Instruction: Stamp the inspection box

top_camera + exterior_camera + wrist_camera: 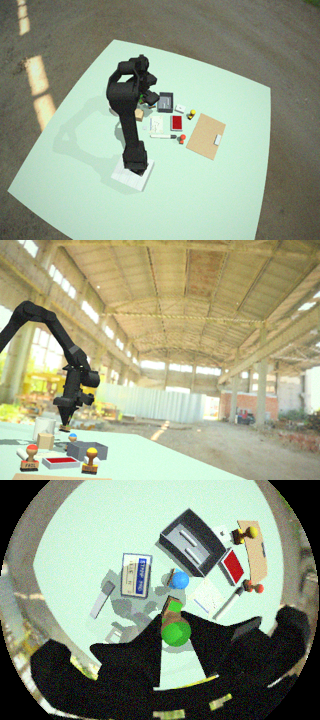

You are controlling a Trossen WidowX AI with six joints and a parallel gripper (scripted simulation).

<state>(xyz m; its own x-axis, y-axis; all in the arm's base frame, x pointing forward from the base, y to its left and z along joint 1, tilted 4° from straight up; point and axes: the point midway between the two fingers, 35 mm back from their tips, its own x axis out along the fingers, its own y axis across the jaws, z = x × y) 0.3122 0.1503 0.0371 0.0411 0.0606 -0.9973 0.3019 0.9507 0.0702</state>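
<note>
The red ink pad is 200 mm to the right of my gripper tip and 80 mm below it. From my gripper tip the other things lie so: PASS stamp: right at my gripper tip; blue-knob stamp: 30 mm ahead, 30 mm to the right, 70 mm below; cardboard box: 60 mm behind, 60 mm below.
</note>
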